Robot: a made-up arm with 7 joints.
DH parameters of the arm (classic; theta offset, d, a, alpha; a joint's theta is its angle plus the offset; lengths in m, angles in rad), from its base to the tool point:
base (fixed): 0 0 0 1.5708
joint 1: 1.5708 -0.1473 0 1.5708
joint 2: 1.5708 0 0 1.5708
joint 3: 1.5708 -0.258 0 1.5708
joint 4: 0 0 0 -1.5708
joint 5: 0 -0.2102 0 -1.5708
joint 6: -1.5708 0 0 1.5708
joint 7: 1.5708 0 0 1.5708
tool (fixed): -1.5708 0 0 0
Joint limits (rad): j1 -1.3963..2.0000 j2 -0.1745..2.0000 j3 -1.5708..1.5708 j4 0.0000..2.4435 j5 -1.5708..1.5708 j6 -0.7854..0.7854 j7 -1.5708..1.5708
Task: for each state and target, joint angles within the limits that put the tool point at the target. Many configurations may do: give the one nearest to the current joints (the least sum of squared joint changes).
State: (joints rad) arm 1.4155 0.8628 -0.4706 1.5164 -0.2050 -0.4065 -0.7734
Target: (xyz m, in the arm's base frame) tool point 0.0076 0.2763 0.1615
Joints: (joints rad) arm 1.6377 1.1802 0.1974 2.2480 -0.2050 -0.4065 -0.7734
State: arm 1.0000 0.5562 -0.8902 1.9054 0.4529 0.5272 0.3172
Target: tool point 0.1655 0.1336 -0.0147
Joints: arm 0.9271 0.7189 -0.8676 2.4415 0.4529 0.5272 0.3172
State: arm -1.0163 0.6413 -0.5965 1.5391 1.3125 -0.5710 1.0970
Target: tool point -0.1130 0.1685 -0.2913
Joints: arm -0.9484 0.5559 -0.6127 1.6879 1.3125 -0.5710 1.0970
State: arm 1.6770 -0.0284 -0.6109 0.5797 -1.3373 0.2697 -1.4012
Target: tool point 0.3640 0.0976 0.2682
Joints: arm 2.0000 -0.0434 -0.3183 0.4811 -1.3373 0.2697 -1.4012
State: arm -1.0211 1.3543 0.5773 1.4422 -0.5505 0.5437 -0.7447
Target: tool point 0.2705 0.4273 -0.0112
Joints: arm -1.0248 1.8962 0.6906 1.1837 -0.5505 0.5437 -0.7447
